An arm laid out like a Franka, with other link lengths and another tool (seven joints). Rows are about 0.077 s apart.
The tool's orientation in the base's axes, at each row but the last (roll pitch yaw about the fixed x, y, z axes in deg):
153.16 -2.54 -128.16
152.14 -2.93 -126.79
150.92 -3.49 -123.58
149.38 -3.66 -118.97
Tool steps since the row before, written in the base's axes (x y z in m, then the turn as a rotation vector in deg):
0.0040 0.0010 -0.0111 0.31 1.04 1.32
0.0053 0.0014 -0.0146 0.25 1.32 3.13
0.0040 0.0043 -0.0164 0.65 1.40 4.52
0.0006 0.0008 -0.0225 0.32 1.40 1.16
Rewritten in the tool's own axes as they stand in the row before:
-0.0037 -0.0072 0.0086 -0.95 0.97 -1.04
-0.0050 -0.0097 0.0111 -1.05 2.01 -2.54
-0.0068 -0.0086 0.0135 -1.25 2.44 -3.91
-0.0024 -0.0115 0.0192 -1.30 0.98 -0.87

